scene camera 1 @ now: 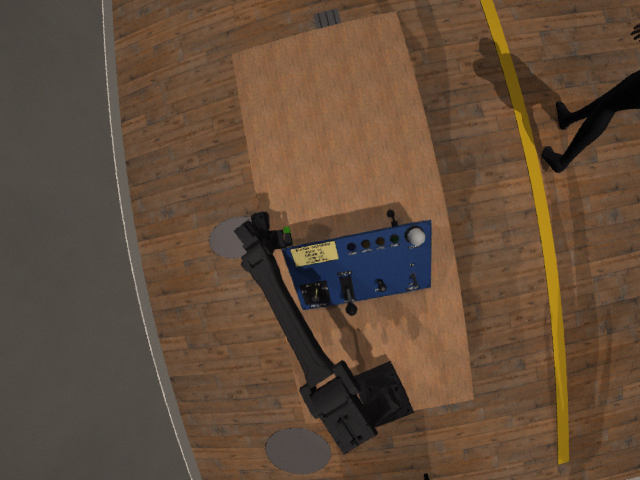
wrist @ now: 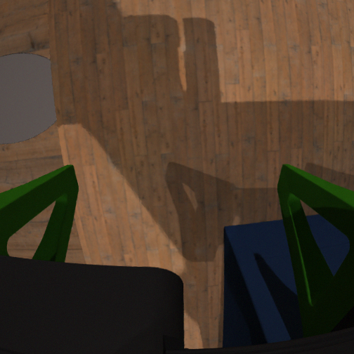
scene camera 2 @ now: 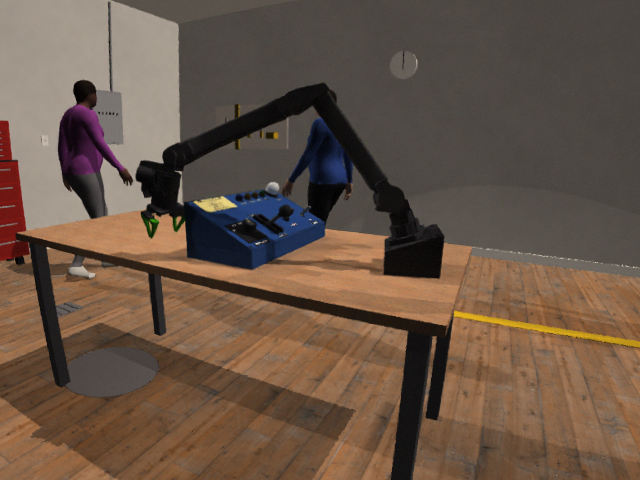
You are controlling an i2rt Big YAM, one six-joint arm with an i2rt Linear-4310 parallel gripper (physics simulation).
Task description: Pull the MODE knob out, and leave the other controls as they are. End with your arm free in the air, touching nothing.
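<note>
The blue console stands on the table with a sloped face. Its labels are too small to read, so I cannot tell which control is MODE. A dial on a black square, a slotted lever, a small black knob and a toggle sit along the low front. A black ball-ended part sticks out behind the console. My gripper is open and empty, fingers down, off the console's rear left corner.
A white domed button, several small dark buttons and a yellow note are on the console's upper face. The arm's base stands on the table before the console. Two people are beyond the table in the second scene view.
</note>
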